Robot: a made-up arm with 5 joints. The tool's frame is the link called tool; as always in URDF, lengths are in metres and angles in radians. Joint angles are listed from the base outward.
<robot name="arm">
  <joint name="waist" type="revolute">
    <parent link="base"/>
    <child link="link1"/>
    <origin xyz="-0.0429 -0.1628 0.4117" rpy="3.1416 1.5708 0"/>
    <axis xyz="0 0 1"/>
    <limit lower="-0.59" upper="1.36"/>
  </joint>
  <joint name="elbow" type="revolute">
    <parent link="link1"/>
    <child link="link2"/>
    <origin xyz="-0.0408 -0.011 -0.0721" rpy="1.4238 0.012 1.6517"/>
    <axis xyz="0 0 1"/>
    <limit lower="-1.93" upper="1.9"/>
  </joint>
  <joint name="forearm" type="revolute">
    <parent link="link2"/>
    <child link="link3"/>
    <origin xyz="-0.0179 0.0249 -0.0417" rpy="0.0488 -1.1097 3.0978"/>
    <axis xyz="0 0 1"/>
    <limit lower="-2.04" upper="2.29"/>
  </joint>
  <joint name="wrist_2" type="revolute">
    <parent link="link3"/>
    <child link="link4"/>
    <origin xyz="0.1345 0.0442 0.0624" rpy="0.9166 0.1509 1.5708"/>
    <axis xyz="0 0 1"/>
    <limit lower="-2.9" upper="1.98"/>
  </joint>
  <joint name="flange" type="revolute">
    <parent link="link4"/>
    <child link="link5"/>
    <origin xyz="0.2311 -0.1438 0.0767" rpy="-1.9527 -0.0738 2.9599"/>
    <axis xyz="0 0 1"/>
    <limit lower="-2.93" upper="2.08"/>
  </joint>
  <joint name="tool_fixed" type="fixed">
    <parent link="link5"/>
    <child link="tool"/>
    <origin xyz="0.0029 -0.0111 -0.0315" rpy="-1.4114 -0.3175 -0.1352"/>
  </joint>
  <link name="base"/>
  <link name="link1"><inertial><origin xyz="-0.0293 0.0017 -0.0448"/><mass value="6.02"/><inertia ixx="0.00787" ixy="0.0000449" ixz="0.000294" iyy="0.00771" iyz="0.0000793" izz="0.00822"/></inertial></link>
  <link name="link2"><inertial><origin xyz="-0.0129 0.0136 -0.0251"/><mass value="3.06"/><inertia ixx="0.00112" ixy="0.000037" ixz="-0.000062" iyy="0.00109" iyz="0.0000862" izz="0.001"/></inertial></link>
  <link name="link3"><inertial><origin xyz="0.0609 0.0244 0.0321"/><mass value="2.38"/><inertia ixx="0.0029" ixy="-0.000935" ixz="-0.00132" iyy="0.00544" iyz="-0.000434" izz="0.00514"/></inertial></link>
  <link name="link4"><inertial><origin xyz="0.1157 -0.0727 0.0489"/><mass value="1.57"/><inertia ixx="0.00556" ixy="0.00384" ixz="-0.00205" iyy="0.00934" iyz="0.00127" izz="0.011"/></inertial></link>
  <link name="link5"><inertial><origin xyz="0.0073 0.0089 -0.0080"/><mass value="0.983"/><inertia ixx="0.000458" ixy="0" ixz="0" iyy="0.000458" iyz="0" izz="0.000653"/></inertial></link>
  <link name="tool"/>
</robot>
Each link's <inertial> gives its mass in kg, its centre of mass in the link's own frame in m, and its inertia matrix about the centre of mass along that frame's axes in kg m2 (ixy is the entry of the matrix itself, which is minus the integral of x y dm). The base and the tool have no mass. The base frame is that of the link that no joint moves.
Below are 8 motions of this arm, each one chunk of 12 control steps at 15 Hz.
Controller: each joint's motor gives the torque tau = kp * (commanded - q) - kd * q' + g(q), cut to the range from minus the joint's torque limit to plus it. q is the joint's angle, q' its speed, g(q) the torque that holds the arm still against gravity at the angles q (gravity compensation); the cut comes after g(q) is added. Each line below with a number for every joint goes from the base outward.
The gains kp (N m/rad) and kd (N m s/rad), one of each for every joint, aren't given. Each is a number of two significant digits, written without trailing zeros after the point. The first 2 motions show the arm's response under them.
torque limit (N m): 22 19 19 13 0.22
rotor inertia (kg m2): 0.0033 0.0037 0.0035 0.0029 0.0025
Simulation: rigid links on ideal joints. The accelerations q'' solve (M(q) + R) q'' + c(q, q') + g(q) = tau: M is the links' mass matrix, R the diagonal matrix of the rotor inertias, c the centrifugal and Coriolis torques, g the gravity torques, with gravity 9.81 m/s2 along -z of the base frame. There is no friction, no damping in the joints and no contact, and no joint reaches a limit. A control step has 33 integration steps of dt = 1/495 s. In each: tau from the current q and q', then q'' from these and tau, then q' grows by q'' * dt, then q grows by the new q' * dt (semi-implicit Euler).
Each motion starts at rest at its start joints. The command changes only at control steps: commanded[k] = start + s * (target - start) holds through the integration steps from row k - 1 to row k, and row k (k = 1, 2, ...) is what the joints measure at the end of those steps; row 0 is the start. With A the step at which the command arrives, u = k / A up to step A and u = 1 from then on. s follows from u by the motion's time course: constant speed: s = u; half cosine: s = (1 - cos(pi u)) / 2; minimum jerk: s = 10 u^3 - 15 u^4 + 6 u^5; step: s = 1 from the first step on.
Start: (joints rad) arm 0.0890 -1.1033 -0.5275 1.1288 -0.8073
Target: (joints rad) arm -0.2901 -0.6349 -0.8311 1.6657 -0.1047
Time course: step
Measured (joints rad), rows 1 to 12:
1: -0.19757 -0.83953 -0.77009 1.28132 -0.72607
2: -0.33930 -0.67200 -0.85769 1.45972 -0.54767
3: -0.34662 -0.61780 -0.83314 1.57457 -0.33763
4: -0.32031 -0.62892 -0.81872 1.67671 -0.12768
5: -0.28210 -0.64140 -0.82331 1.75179 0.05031
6: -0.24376 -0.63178 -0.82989 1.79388 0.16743
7: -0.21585 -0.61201 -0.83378 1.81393 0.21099
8: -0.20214 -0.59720 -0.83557 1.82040 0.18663
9: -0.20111 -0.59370 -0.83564 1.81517 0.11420
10: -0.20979 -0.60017 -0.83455 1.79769 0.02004
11: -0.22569 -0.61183 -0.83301 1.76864 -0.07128
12: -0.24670 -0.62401 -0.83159 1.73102 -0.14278
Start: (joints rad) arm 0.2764 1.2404 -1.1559 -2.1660 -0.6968
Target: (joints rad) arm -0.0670 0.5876 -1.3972 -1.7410 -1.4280
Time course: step
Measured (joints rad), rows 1 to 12:
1: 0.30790 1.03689 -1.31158 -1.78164 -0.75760
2: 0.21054 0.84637 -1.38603 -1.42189 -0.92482
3: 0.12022 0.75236 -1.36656 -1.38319 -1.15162
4: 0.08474 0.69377 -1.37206 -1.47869 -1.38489
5: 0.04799 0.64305 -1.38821 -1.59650 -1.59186
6: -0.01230 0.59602 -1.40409 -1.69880 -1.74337
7: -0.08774 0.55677 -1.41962 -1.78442 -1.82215
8: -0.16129 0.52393 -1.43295 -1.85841 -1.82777
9: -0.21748 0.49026 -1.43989 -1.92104 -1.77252
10: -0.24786 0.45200 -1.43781 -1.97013 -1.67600
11: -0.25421 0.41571 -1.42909 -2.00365 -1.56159
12: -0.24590 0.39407 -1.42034 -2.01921 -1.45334
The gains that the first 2 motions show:
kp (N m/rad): 8 10 43 4.5 0.17
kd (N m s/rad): 0.64 0.54 1.6 0.28 0.014
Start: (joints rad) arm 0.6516 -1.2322 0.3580 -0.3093 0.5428
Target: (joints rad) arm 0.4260 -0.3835 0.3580 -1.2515 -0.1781
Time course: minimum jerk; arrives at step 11
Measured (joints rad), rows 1 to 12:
1: 0.65035 -1.22887 0.35797 -0.31366 0.54249
2: 0.64253 -1.20769 0.35785 -0.34116 0.53955
3: 0.62374 -1.15502 0.35770 -0.40837 0.52746
4: 0.59343 -1.06658 0.35752 -0.51785 0.49688
5: 0.55503 -0.94713 0.35730 -0.65900 0.43895
6: 0.51507 -0.80788 0.35733 -0.81312 0.34859
7: 0.48106 -0.66453 0.35822 -0.95905 0.22708
8: 0.45873 -0.53513 0.36035 -1.07838 0.08348
9: 0.45009 -0.43613 0.36331 -1.15955 -0.06599
10: 0.45313 -0.37668 0.36597 -1.20077 -0.20107
11: 0.46188 -0.35299 0.36722 -1.21203 -0.30285
12: 0.46778 -0.34875 0.36665 -1.21342 -0.35997

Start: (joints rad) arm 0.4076 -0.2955 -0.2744 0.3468 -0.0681
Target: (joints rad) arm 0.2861 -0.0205 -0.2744 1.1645 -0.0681
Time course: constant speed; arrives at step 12
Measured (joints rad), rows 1 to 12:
1: 0.40042 -0.29204 -0.28005 0.35901 -0.07000
2: 0.38714 -0.28533 -0.28656 0.38608 -0.07732
3: 0.36990 -0.27313 -0.28928 0.42573 -0.08999
4: 0.34895 -0.25450 -0.28768 0.47947 -0.10393
5: 0.32558 -0.23018 -0.28248 0.54780 -0.11313
6: 0.30297 -0.20184 -0.27499 0.62848 -0.11204
7: 0.28576 -0.17133 -0.26739 0.71728 -0.09780
8: 0.27840 -0.13991 -0.26247 0.80922 -0.07200
9: 0.28231 -0.10796 -0.26223 0.90031 -0.04106
10: 0.29373 -0.07567 -0.26580 0.98919 -0.01410
11: 0.30535 -0.04375 -0.26946 1.07686 0.00169
12: 0.31166 -0.01350 -0.26982 1.16394 0.00506

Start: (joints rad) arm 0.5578 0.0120 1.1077 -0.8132 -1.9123
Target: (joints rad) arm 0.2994 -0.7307 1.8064 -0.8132 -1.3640
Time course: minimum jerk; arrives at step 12
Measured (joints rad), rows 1 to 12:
1: 0.55821 0.01128 1.11028 -0.81587 -1.91192
2: 0.56065 0.00557 1.12658 -0.83118 -1.90850
3: 0.56525 -0.01366 1.16649 -0.86160 -1.89556
4: 0.56819 -0.05574 1.23319 -0.89977 -1.86587
5: 0.56329 -0.12706 1.32307 -0.93400 -1.81637
6: 0.54604 -0.22966 1.42738 -0.95302 -1.75133
7: 0.51636 -0.36127 1.53486 -0.94909 -1.68133
8: 0.47775 -0.51439 1.63433 -0.92037 -1.61780
9: 0.43289 -0.67449 1.71615 -0.87333 -1.56670
10: 0.38040 -0.81855 1.77303 -0.82358 -1.52562
11: 0.31906 -0.91838 1.80289 -0.78854 -1.48619
12: 0.25719 -0.95472 1.81298 -0.77292 -1.44016

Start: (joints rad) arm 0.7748 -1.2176 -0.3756 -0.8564 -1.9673
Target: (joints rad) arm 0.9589 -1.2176 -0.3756 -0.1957 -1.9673
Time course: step
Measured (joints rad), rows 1 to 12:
1: 0.84672 -1.28483 -0.41350 -0.65201 -1.97061
2: 0.96644 -1.31379 -0.41221 -0.46032 -1.97806
3: 1.03873 -1.27966 -0.40054 -0.34104 -1.97789
4: 1.05193 -1.24035 -0.38747 -0.24935 -1.97713
5: 1.02841 -1.20788 -0.37485 -0.17196 -1.98161
6: 0.98898 -1.18046 -0.36281 -0.11057 -1.99310
7: 0.94667 -1.15951 -0.35266 -0.06508 -2.00991
8: 0.90974 -1.14653 -0.34572 -0.03557 -2.02815
9: 0.88335 -1.14160 -0.34259 -0.02283 -2.04357
10: 0.86994 -1.14393 -0.34324 -0.02684 -2.05309
11: 0.86963 -1.15235 -0.34720 -0.04593 -2.05537
12: 0.88073 -1.16555 -0.35367 -0.07689 -2.05061

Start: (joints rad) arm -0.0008 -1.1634 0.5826 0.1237 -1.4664
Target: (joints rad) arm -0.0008 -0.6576 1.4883 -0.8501 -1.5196
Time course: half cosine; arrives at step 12
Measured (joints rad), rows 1 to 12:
1: 0.00446 -1.15978 0.59405 0.10789 -1.46497
2: 0.01952 -1.14686 0.63172 0.05550 -1.46179
3: 0.03975 -1.12291 0.69703 -0.03472 -1.46013
4: 0.05799 -1.08937 0.78540 -0.15359 -1.46367
5: 0.06889 -1.04849 0.89093 -0.28916 -1.47422
6: 0.07003 -1.00209 1.00652 -0.42813 -1.49127
7: 0.06222 -0.95070 1.12442 -0.55731 -1.51243
8: 0.04858 -0.89335 1.23696 -0.66519 -1.53474
9: 0.03268 -0.82849 1.33691 -0.74329 -1.55583
10: 0.01658 -0.75602 1.41769 -0.78726 -1.57424
11: -0.00036 -0.67967 1.47362 -0.79677 -1.58868
12: -0.02094 -0.60836 1.50041 -0.77351 -1.59691

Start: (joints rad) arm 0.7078 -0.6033 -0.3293 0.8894 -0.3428
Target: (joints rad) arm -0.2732 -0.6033 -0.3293 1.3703 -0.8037
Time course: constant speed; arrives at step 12
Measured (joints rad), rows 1 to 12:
1: 0.68870 -0.60199 -0.33671 0.90678 -0.35109
2: 0.64438 -0.60033 -0.34438 0.94307 -0.37821
3: 0.57769 -0.59729 -0.34418 0.98951 -0.42377
4: 0.49097 -0.59378 -0.33695 1.04189 -0.47835
5: 0.39069 -0.59191 -0.32764 1.09531 -0.53003
6: 0.28706 -0.59282 -0.32127 1.14307 -0.57092
7: 0.18905 -0.59620 -0.32040 1.18033 -0.60061
8: 0.10014 -0.60101 -0.32398 1.20709 -0.62507
9: 0.01801 -0.60625 -0.32880 1.22795 -0.65207
10: -0.06218 -0.61111 -0.33208 1.24919 -0.68668
11: -0.14423 -0.61502 -0.33275 1.27564 -0.72935
12: -0.22912 -0.61769 -0.33131 1.30911 -0.77680

